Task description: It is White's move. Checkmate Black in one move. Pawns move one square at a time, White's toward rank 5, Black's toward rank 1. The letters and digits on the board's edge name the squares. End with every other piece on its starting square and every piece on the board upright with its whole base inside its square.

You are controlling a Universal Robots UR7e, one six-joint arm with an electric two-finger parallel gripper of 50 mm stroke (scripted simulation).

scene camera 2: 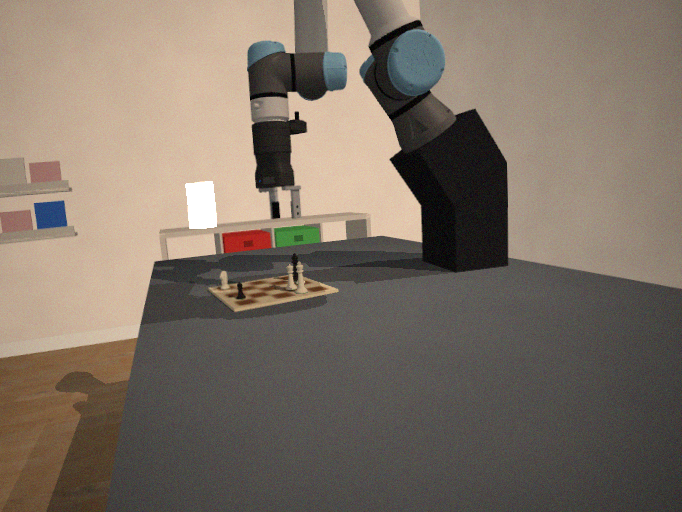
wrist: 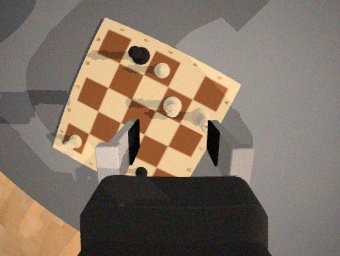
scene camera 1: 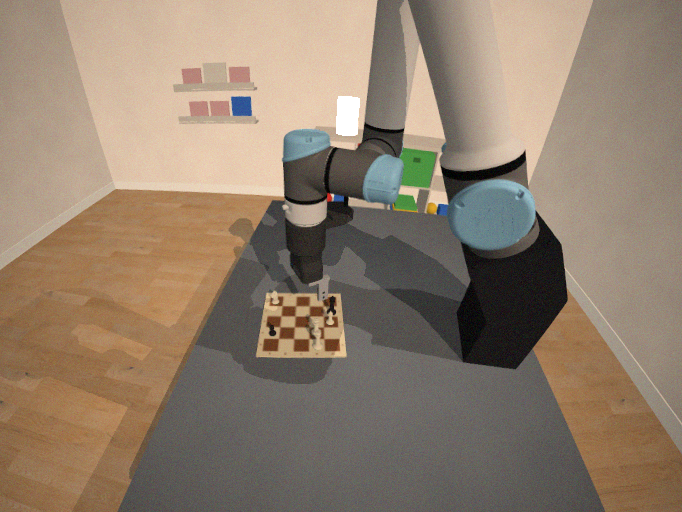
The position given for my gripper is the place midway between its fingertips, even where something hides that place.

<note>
In view: my gripper (scene camera 2: 285, 218) and a chessboard (scene camera 1: 292, 318).
The chessboard also shows in scene camera 2 (scene camera 2: 264, 292) and in the wrist view (wrist: 110, 89). My gripper also shows in the wrist view (wrist: 173, 133) and in scene camera 1 (scene camera 1: 316, 290).
</note>
